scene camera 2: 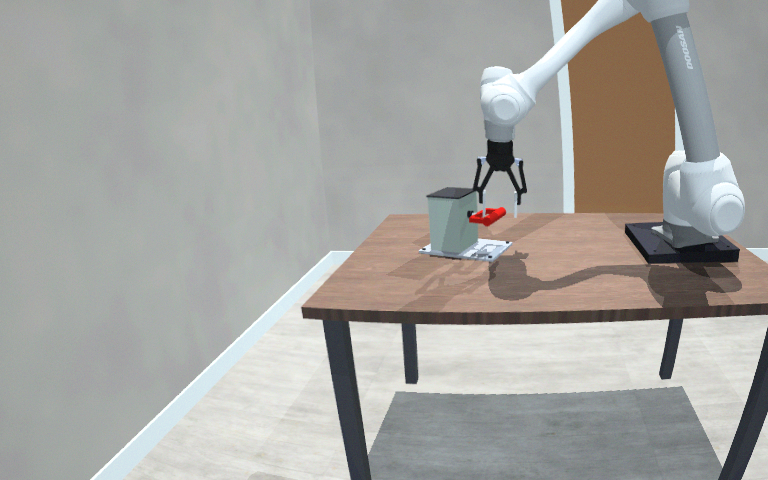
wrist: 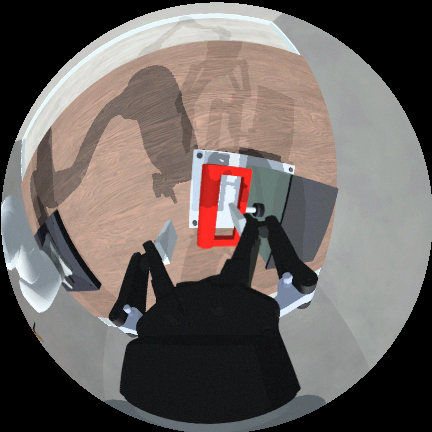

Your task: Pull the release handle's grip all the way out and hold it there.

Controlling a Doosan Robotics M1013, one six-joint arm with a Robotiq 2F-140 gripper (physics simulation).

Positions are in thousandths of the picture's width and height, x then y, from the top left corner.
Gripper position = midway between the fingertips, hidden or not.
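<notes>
My gripper (scene camera 2: 650,449) is visible here, and you'd find it in the wrist view as well (wrist: 466,510). There's a base plate too (wrist: 464,362).
</notes>
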